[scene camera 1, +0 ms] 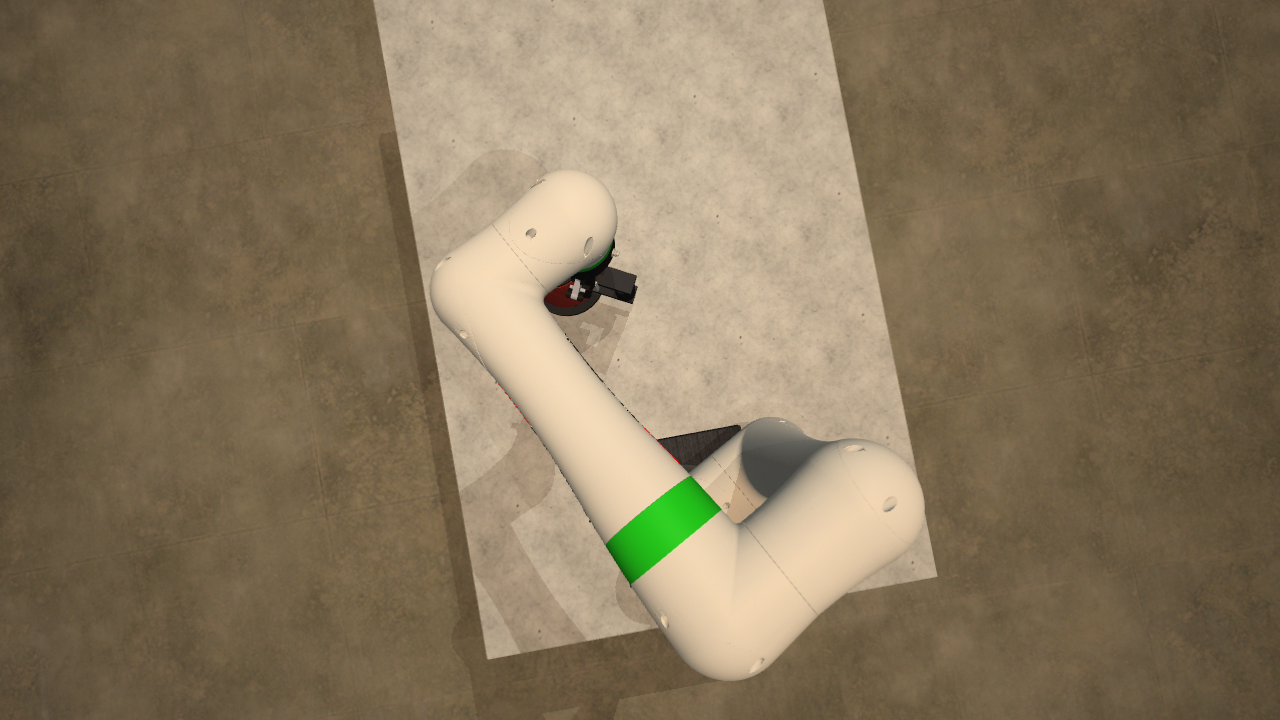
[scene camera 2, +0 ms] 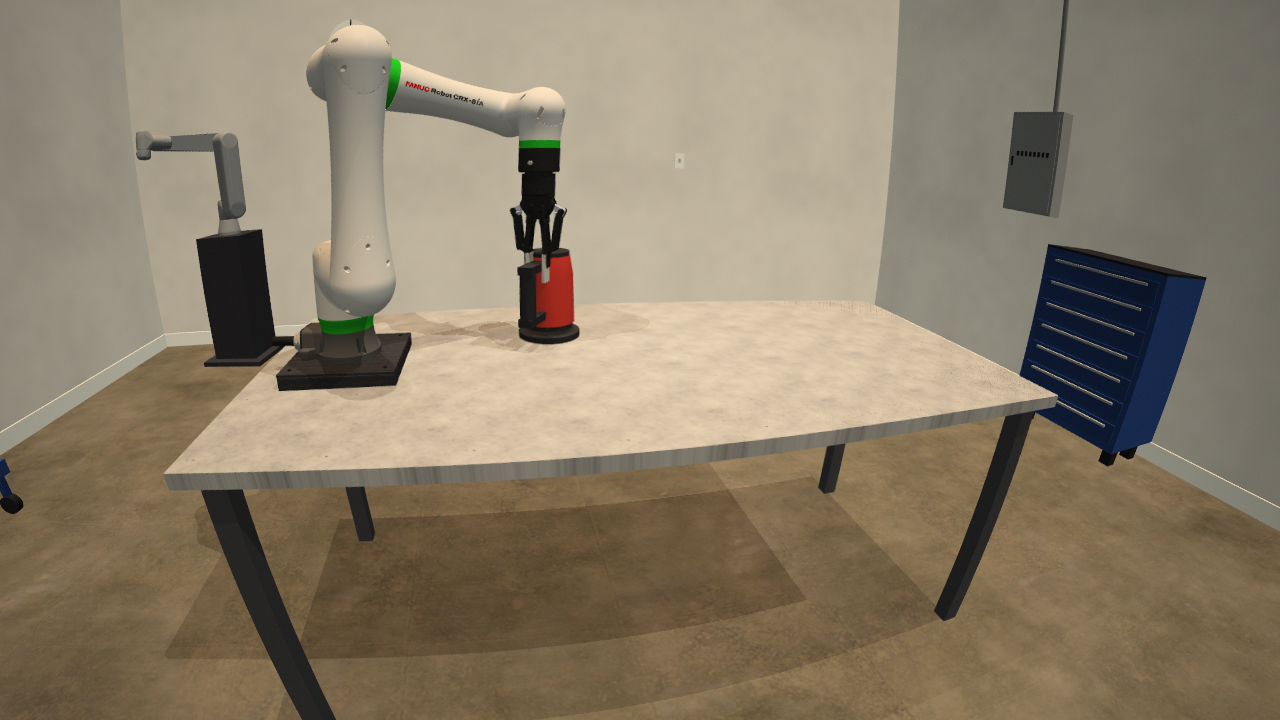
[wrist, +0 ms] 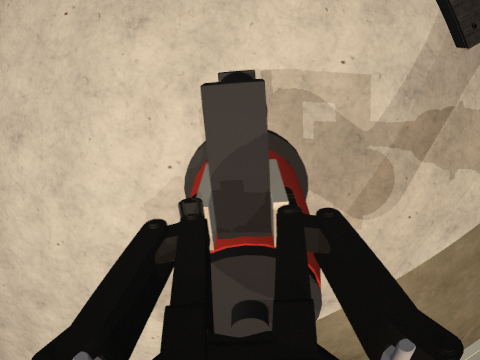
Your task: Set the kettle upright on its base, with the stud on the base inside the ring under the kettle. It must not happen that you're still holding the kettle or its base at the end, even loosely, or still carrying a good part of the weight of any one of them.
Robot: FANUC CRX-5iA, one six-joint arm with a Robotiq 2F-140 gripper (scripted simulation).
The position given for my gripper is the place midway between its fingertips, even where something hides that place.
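Note:
You'd find my gripper (scene camera 2: 537, 281) in the scene, and the wrist view has my gripper as well (wrist: 242, 179). There's also a round black base (scene camera 2: 573, 333), and that base (wrist: 277, 143) shows in the wrist picture too.

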